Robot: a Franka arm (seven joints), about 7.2 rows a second.
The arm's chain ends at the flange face. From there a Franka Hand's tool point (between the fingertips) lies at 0.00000 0.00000 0.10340 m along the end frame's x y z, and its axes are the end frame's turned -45 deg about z.
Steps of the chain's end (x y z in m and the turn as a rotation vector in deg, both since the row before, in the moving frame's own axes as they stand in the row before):
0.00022, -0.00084, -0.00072, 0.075, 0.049, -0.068
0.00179, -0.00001, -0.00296, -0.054, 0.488, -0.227
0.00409, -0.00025, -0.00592, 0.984, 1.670, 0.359
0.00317, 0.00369, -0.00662, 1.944, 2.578, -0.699
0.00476, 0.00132, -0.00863, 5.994, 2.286, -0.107
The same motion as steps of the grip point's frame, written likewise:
0.00091, -0.00047, -0.00072, 0.018, 0.088, -0.068
0.00183, 0.00195, -0.00296, -0.383, 0.307, -0.227
0.00645, 0.00360, -0.00598, -0.485, 1.877, 0.359
0.00540, 0.00562, -0.00678, -0.448, 3.198, -0.699
0.01297, -0.00043, -0.00928, 2.622, 5.855, -0.107

